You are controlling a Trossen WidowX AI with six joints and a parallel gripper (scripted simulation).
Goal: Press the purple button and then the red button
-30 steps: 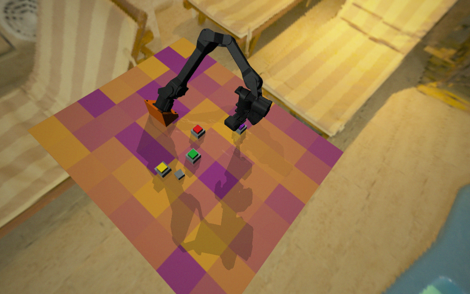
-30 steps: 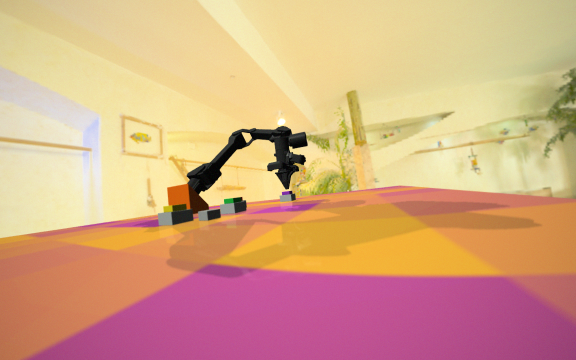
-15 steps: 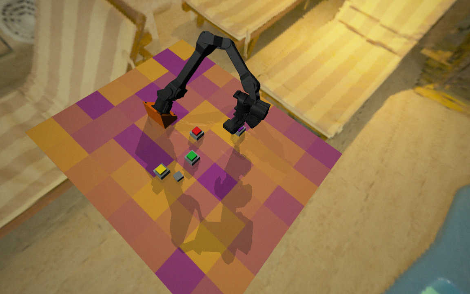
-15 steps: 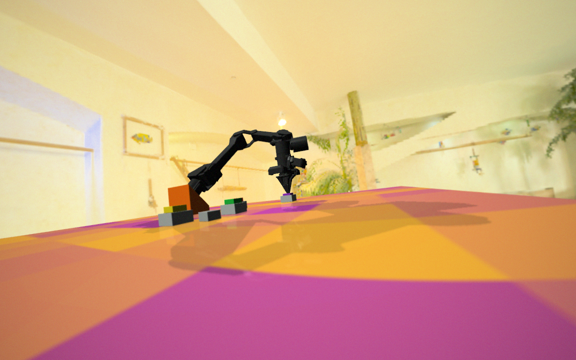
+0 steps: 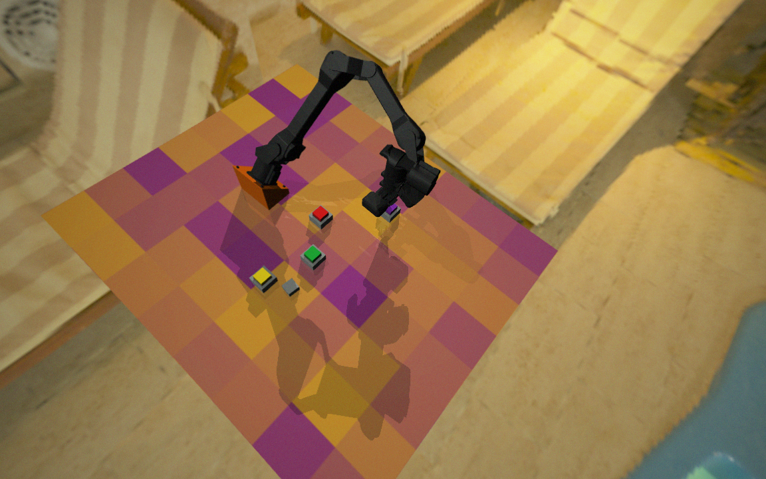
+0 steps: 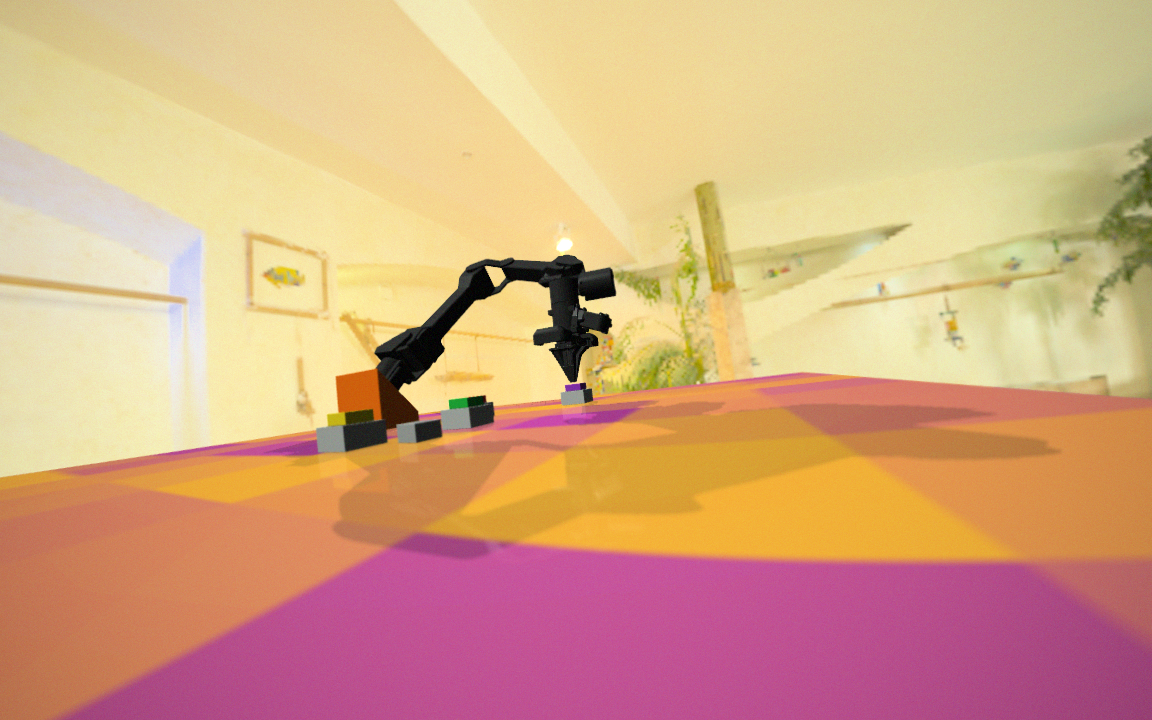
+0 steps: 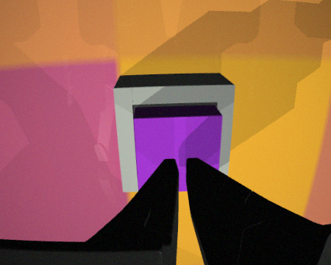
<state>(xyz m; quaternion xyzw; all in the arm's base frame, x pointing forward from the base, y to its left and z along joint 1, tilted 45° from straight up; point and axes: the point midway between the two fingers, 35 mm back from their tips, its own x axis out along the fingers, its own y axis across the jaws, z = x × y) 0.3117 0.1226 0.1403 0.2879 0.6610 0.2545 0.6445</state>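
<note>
Right now the purple button is 10 mm below my gripper tip. Round my gripper tip: red button: 130 mm behind, 150 mm to the right, 10 mm below; green button: 60 mm behind, 250 mm to the right, 10 mm below; small grey block: 50 mm behind, 350 mm to the right, 30 mm below.
</note>
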